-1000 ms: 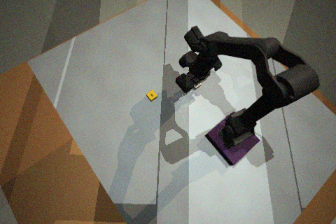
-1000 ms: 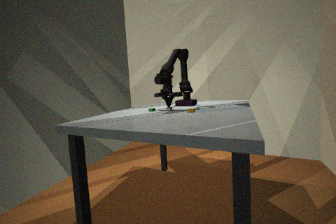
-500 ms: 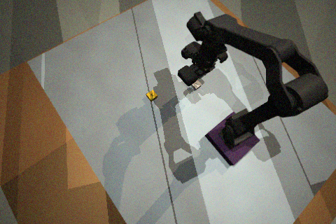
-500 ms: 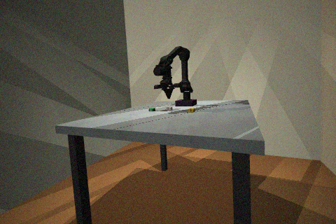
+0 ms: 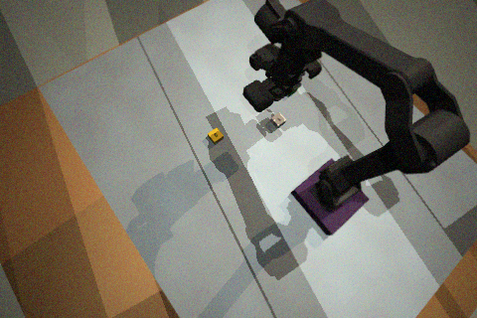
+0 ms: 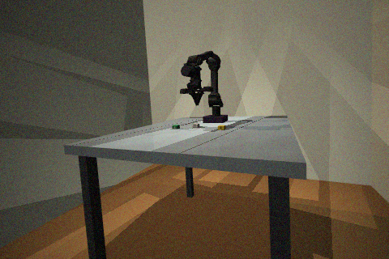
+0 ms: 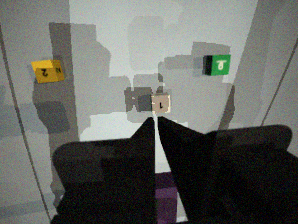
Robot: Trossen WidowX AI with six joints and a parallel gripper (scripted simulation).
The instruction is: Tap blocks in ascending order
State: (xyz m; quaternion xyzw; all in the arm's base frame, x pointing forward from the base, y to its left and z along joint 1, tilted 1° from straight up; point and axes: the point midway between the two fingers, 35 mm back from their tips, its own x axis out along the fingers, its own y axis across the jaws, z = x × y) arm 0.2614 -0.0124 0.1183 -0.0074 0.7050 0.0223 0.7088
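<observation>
My gripper tip is now 40 mm short of the yellow block, 160 mm to the right of it and 120 mm above it. Round my gripper tip: white block (20 mm behind, 30 mm to the right, 120 mm below); then green block (50 mm ahead, 120 mm to the right, 120 mm below).
</observation>
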